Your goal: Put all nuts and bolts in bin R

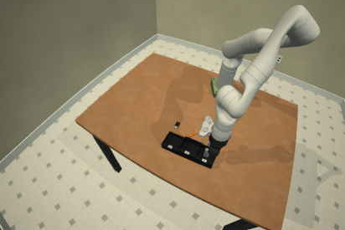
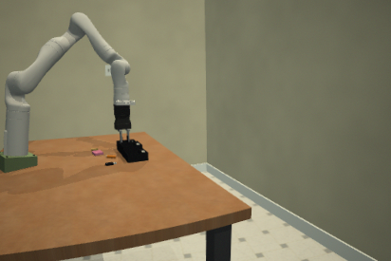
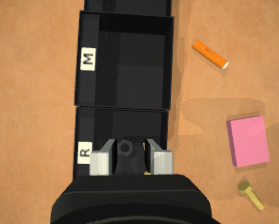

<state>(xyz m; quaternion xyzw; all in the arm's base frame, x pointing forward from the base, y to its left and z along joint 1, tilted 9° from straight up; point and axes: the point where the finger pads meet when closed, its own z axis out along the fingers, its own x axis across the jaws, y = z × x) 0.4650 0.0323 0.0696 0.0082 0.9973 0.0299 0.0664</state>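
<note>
Now: the dark hex nut 40 mm below my hand and 10 mm ahead of it. From my hand the other things lie so: pink eraser 130 mm behind, 50 mm below; then orange marker 100 mm to the right, 90 mm behind, 50 mm below; then black bin tray 80 mm to the right, 30 mm below.
</note>
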